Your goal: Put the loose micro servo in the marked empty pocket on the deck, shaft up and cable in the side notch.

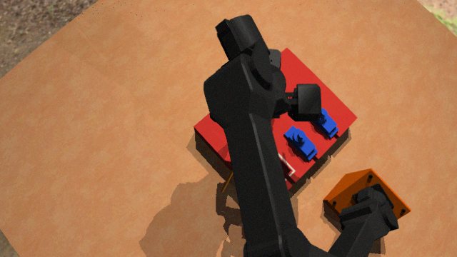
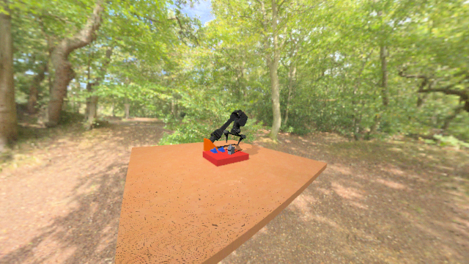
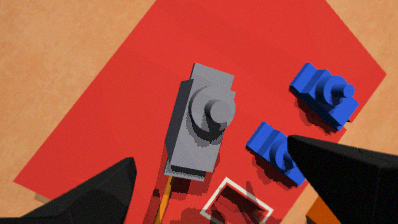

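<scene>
Now: gripper tip 10 mm short of the red deck, 30 mm to the left of it and 100 mm above it.
</scene>
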